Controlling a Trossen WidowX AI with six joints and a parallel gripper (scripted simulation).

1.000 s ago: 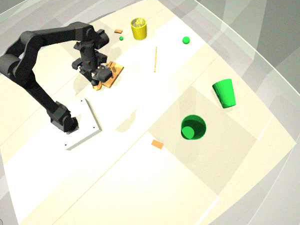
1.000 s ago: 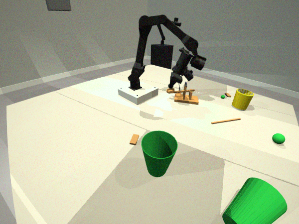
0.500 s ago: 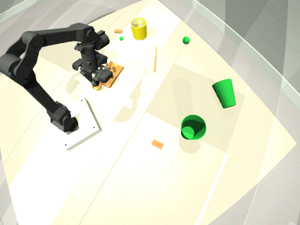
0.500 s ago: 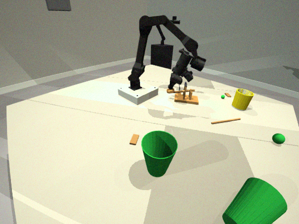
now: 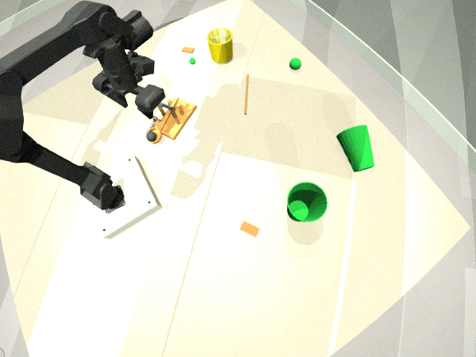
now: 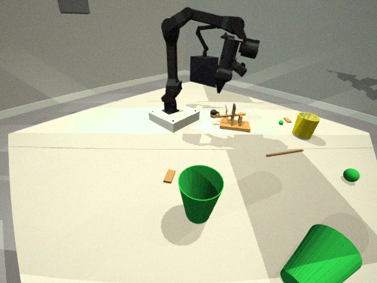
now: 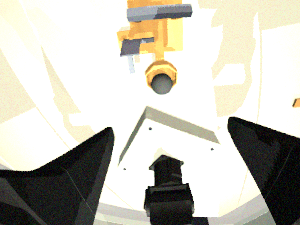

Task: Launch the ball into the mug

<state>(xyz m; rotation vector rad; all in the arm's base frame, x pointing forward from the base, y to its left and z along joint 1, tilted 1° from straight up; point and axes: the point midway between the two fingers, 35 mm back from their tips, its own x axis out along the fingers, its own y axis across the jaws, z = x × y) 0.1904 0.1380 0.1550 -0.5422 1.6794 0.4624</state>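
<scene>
Now: the black ball 110 mm below my gripper tip, 10 mm to the right of it and 10 mm behind it. The rest, counted from my gripper tip: wooden catapult: 120 mm below, 40 mm to the left, 40 mm ahead; then small green ball: 270 mm to the left, 220 mm ahead, 160 mm below; then thin wooden stick: 330 mm ahead, 170 mm below, 40 mm to the left.
</scene>
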